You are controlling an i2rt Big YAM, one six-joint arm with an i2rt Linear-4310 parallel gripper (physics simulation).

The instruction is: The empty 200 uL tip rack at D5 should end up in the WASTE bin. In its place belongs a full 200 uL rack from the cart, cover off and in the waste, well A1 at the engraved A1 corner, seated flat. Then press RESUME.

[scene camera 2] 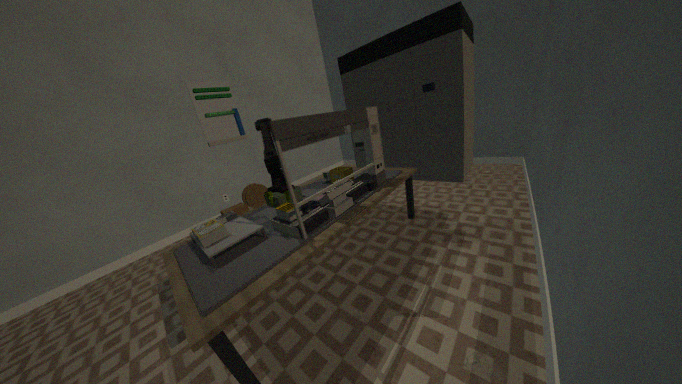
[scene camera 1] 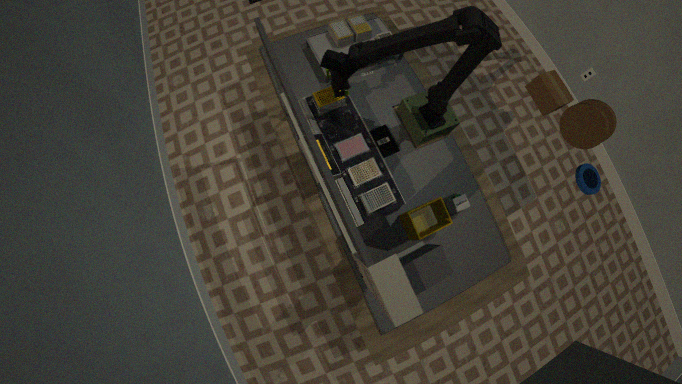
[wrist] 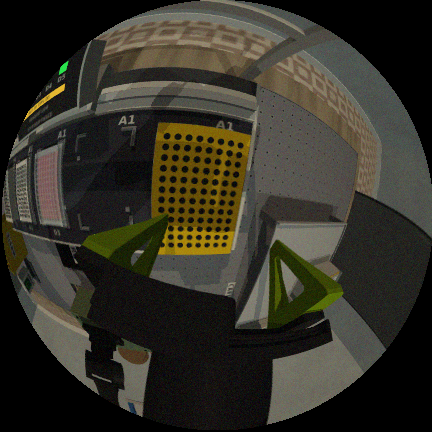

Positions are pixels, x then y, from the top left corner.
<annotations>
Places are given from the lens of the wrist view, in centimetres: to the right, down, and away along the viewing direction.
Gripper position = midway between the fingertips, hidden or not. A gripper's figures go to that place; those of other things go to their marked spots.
gripper (wrist: 222, 233): 0, 2, 13
tan rack (wrist: 24, 199): -37, -3, 8
cart tray (wrist: 315, 241): 23, 6, 30
</annotations>
